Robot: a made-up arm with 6 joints. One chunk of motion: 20 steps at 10 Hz.
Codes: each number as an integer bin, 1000 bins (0 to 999) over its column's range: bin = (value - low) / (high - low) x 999, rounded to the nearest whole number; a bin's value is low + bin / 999 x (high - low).
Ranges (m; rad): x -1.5..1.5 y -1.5..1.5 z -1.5..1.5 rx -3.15..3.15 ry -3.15..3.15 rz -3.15..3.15
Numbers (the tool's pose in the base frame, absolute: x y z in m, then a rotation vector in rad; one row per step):
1: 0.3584 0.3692 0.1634 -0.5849 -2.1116 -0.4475
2: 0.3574 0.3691 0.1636 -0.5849 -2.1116 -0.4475
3: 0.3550 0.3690 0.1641 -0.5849 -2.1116 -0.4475
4: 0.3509 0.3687 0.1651 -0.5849 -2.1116 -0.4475
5: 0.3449 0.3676 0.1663 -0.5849 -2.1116 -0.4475
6: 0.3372 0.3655 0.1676 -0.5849 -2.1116 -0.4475
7: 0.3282 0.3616 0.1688 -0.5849 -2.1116 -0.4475
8: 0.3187 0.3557 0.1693 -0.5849 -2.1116 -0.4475
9: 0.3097 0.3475 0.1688 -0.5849 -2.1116 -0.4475
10: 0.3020 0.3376 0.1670 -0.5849 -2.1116 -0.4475
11: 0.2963 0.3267 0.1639 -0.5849 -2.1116 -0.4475
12: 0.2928 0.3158 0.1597 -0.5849 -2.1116 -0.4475
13: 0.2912 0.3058 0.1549 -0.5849 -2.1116 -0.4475
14: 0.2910 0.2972 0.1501 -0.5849 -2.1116 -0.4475
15: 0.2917 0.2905 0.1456 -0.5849 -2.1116 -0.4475
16: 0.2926 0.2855 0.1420 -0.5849 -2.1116 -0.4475
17: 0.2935 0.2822 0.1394 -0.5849 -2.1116 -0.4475
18: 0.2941 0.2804 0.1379 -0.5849 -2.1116 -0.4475
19: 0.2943 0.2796 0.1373 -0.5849 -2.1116 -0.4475
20: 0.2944 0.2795 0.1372 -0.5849 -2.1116 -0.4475
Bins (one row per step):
1: 619 622 554 407 165 429
2: 619 622 554 407 165 429
3: 618 622 554 407 165 429
4: 616 622 554 407 165 429
5: 614 622 555 407 165 429
6: 612 621 555 407 165 429
7: 609 620 556 407 165 429
8: 606 618 556 407 165 429
9: 603 615 556 407 165 429
10: 600 612 555 407 165 429
11: 598 608 554 407 165 429
12: 597 605 553 407 165 429
13: 596 601 551 407 165 429
14: 596 598 549 407 165 429
15: 597 596 548 407 165 429
16: 597 595 547 407 165 429
17: 597 593 546 407 165 429
18: 597 593 545 407 165 429
19: 598 593 545 407 165 429
20: 598 593 545 407 165 429

